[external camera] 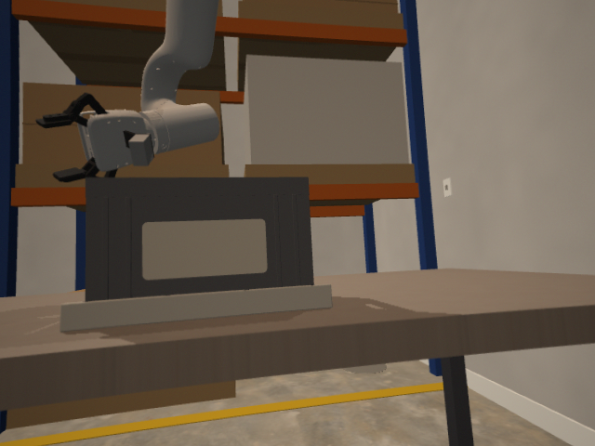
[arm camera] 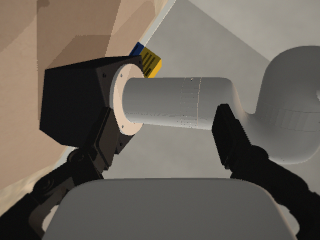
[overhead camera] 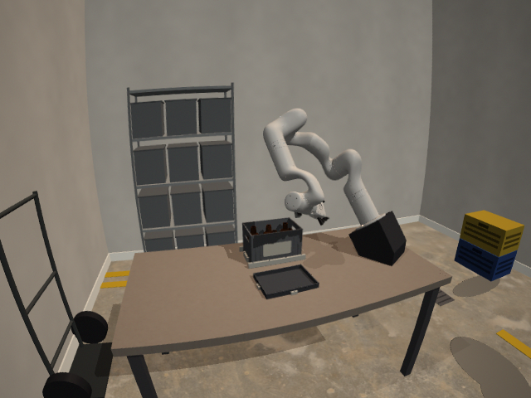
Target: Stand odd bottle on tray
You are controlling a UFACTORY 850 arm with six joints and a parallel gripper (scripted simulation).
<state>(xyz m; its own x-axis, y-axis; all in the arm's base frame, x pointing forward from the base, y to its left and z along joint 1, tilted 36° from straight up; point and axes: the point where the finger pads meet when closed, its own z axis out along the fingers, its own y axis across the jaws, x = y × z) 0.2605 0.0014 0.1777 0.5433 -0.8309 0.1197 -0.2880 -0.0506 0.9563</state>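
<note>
Now: hand 22 cm short of the dark grey crate, 18 cm above it and 16 cm to the left of it. Round my hand: black tray (31 cm ahead, 25 cm below, 11 cm to the left); bottle (18 cm below, 17 cm to the right, 12 cm ahead).
</note>
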